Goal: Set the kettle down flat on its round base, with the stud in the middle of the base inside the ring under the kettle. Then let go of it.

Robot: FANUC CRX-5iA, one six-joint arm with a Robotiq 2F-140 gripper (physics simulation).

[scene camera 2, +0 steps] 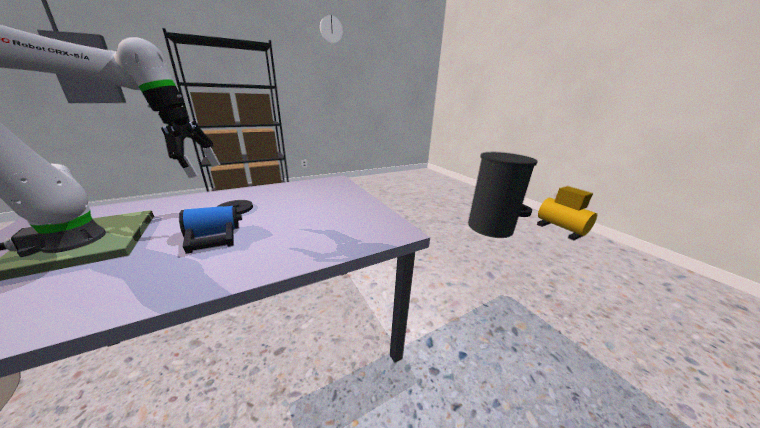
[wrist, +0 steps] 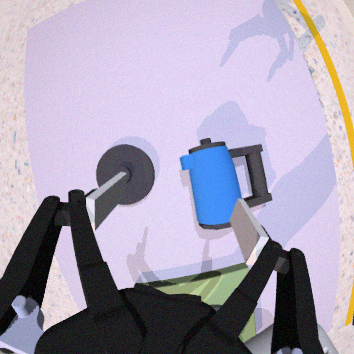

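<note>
The blue kettle lies on its side on the table. Its black handle points to the table's front side in the scene view; its lid knob points away from the green board. The ring under the kettle is hidden. The round dark base lies flat beside the kettle, apart from it; a fingertip partly covers its middle stud in the wrist view. My gripper is wide open and empty, well above the table, kettle and base.
The green board under the arm's foot lies near the kettle's bottom end. The table ends beyond the kettle and base. Beyond it stand a shelf rack, a black bin and a yellow machine.
</note>
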